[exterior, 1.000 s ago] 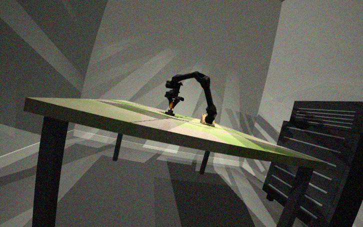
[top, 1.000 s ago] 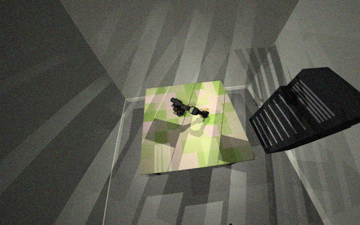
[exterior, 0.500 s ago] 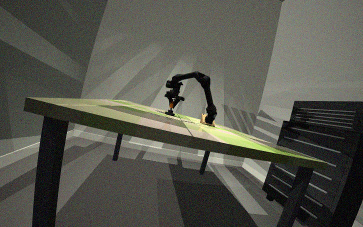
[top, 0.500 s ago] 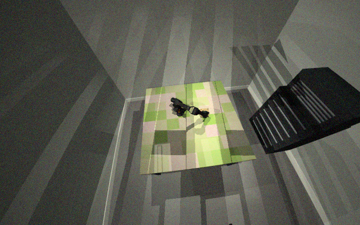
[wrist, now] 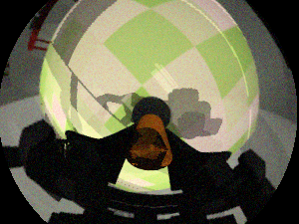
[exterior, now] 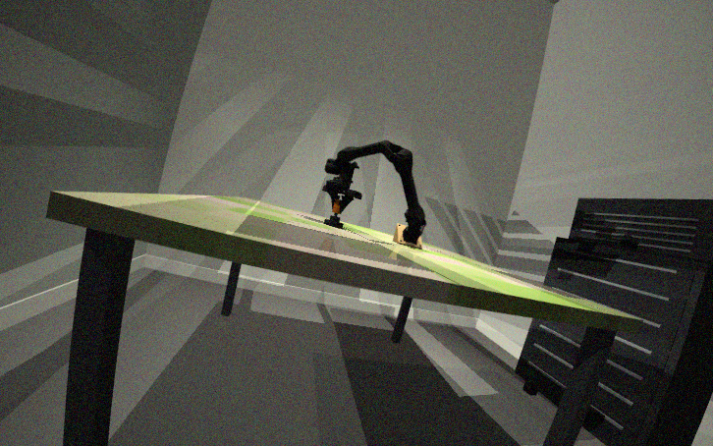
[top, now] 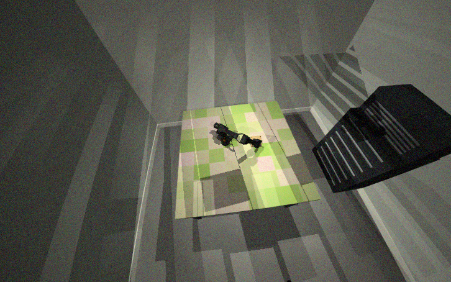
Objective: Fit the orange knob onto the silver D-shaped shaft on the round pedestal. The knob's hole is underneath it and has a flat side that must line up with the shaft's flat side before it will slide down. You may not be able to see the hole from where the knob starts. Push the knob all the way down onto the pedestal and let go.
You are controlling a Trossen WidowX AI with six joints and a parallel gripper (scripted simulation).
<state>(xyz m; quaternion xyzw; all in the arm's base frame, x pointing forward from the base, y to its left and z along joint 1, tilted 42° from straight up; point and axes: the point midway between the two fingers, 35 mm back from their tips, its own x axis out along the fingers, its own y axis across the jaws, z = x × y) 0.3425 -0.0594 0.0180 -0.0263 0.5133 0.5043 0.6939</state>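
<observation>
The round dark pedestal is 40 mm below my gripper tip. Also, from my gripper tip: orange knob 30 mm above.
</observation>
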